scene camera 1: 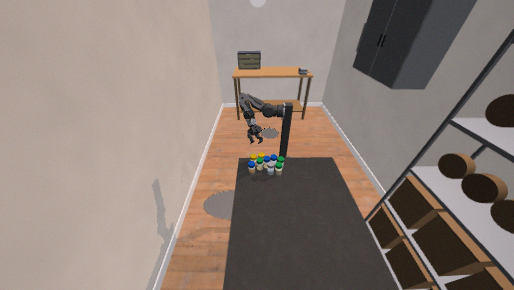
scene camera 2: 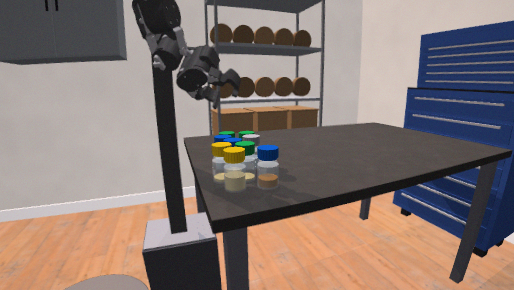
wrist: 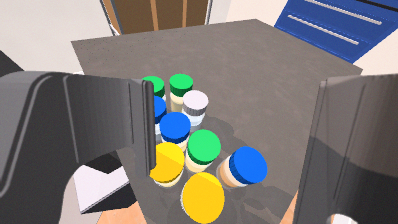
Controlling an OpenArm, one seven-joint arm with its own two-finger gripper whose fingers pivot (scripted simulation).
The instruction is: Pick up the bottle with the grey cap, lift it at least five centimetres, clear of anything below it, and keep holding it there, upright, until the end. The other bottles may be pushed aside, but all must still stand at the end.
In view: my gripper (scene camera 2: 228, 95), a grey-capped bottle (wrist: 195, 102) and a black post (scene camera 2: 162, 79).
My gripper shows as well in the wrist view (wrist: 212, 138).
